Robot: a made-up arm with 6 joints.
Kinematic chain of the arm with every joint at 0, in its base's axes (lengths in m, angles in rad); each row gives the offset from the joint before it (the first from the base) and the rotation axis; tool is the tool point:
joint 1: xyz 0 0 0.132 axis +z
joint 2: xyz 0 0.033 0 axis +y
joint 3: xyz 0 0 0.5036 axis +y
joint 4: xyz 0 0 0.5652 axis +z
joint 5: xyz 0 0 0 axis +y
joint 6: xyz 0 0 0.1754 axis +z
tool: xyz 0 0 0
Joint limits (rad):
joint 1: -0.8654..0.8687
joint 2: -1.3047..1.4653
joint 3: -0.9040..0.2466
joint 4: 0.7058..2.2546
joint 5: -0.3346..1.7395
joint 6: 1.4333..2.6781
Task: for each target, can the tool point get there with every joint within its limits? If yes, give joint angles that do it. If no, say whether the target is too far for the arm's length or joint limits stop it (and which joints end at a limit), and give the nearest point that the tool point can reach.
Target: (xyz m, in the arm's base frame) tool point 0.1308 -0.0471 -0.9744
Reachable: no: joint limits stop it (at a limit: joint 1, joint 2, joint 3, joint 4, joint 5) | nearest point -0.6773 -0.5420 -0.1424 | short by 1.261 m
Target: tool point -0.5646 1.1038 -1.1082
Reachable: no: too far | nearest point -0.5698 0.8456 -0.2091 | short by 0.935 m
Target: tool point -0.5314 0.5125 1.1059
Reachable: yes | joints -0.6179 -0.5866 -0.1744 0.9446 0.5716 2.2132
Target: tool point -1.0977 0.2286 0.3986
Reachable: yes | joints -0.1016 -0.9503 -0.7583 0.8645 0.6724 1.5724
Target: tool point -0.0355 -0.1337 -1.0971
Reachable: no: joint limits stop it (at a limit: joint 1, joint 2, joint 3, joint 4) | nearest point -0.6880 -0.5521 -0.1549 | short by 1.220 m
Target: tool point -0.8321 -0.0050 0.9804
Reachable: yes | joints 0.1951 -0.5800 -0.3358 1.4979 0.7829 1.8218
